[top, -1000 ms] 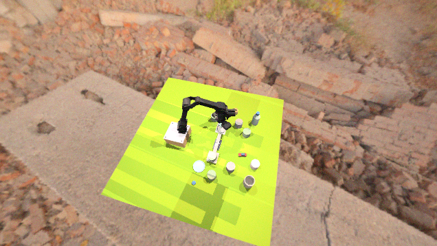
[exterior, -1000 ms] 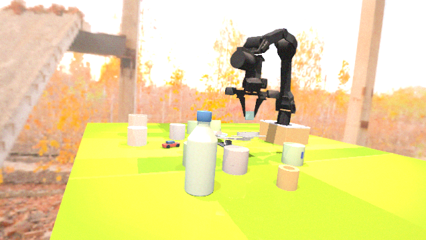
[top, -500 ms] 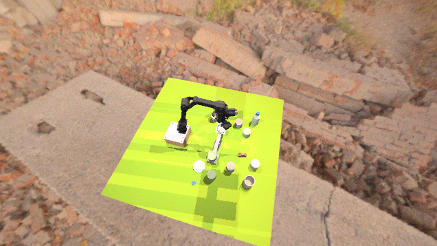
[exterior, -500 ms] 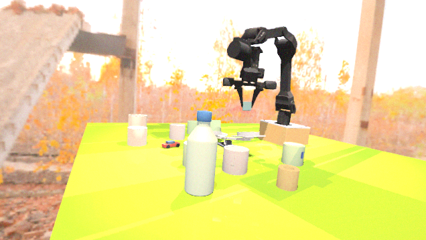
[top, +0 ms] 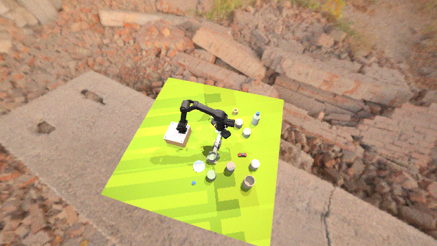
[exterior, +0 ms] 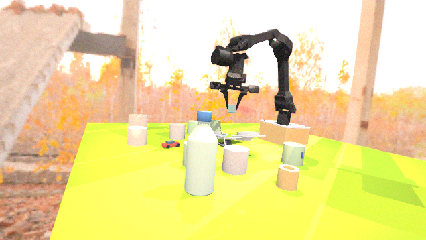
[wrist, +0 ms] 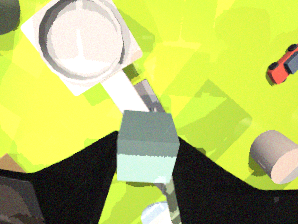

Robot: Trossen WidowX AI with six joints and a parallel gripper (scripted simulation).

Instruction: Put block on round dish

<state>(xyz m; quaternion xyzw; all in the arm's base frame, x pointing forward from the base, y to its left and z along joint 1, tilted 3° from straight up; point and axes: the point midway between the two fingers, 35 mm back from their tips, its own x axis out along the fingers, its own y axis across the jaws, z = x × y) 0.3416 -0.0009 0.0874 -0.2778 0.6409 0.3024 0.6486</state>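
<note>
The pale blue round dish lies 26 cm to the right of my gripper tip, 15 cm below it and 14 cm behind it. Also, from my gripper tip: balance beam 12 cm below, 4 cm to the right, 3 cm behind; pale grey-green block 1 cm above; small red toy car 20 cm ahead, 14 cm below, 10 cm to the right.
</note>
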